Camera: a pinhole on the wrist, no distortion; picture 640 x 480 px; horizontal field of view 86.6 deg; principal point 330.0 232.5 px. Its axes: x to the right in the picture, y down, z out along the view. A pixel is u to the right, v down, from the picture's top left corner.
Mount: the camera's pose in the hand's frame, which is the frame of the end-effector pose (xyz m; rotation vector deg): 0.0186 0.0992 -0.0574 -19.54 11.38 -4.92
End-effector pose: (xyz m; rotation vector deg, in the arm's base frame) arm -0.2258 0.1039 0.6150 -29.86 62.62 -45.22
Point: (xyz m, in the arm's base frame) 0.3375 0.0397 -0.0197
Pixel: 568.6 451.9
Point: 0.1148 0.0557 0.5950
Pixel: 373.6 109.1
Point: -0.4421 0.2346 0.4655
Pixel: behind the camera
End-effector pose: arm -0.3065 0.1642 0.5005 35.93 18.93 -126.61
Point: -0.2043 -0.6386 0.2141
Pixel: outside the picture
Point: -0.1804 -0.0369 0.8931
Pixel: 110.1 192.1
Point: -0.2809 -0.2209 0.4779
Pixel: 527.4 359.8
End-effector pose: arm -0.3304 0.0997 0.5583 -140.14 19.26 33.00
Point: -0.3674 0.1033 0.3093
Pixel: 351.2 166.6
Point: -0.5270 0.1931 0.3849
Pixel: 103.2 64.4
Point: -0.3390 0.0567 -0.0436
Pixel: 417.5 276.8
